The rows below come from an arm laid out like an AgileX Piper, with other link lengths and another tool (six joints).
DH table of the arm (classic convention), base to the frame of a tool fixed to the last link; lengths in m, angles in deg. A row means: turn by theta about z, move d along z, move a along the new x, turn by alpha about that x. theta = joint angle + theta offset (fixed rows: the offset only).
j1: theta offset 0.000; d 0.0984; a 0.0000; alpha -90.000
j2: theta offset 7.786; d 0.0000; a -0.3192; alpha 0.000
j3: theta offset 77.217; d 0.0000; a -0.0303; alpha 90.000
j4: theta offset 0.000; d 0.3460; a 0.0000; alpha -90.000
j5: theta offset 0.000; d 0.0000; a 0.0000; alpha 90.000
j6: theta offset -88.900; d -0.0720; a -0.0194; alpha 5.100
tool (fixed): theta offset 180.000; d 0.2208; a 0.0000; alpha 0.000
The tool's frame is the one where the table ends.
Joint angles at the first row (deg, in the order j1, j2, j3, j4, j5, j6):
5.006 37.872 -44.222 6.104 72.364 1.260
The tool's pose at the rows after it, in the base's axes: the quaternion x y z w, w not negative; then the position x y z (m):
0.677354, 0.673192, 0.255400, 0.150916, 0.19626, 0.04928, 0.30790
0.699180, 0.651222, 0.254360, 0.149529, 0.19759, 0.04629, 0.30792
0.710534, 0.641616, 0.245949, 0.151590, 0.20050, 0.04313, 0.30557
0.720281, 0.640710, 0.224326, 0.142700, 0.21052, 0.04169, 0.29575
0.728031, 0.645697, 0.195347, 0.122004, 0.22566, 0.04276, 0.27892
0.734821, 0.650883, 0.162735, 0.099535, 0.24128, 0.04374, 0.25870
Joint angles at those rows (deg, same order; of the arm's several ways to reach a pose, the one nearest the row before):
5.006 37.872 -44.221 6.104 72.364 3.519
5.007 37.871 -44.221 5.380 72.364 7.226
5.006 38.437 -44.221 4.224 72.364 9.055
5.007 41.145 -44.262 3.379 72.364 9.930
5.007 45.583 -44.262 3.290 72.134 10.014
5.006 50.571 -44.262 3.135 71.787 10.013

